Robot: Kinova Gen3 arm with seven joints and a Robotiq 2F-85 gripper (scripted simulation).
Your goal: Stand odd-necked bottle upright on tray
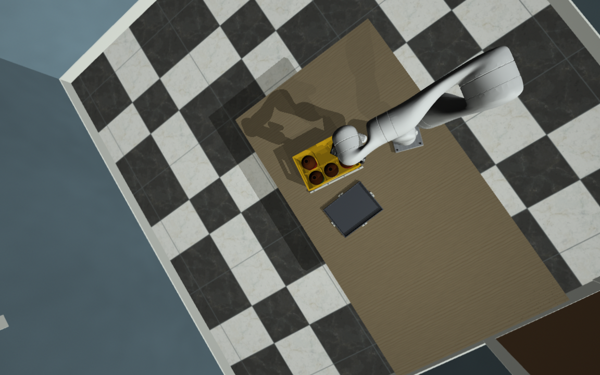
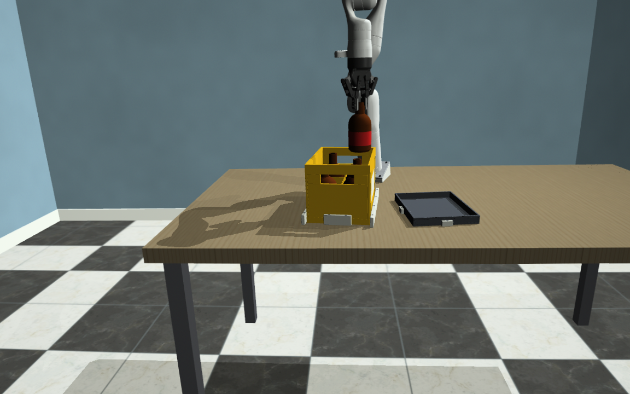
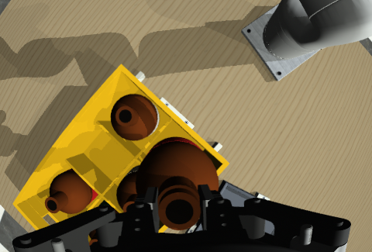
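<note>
My hand is 70 mm above the brown bottle. The rest, counted from my hand: yellow crate: 240 mm below, 70 mm to the right, 70 mm ahead; dark tray: 310 mm below, 200 mm to the left, 150 mm ahead.
</note>
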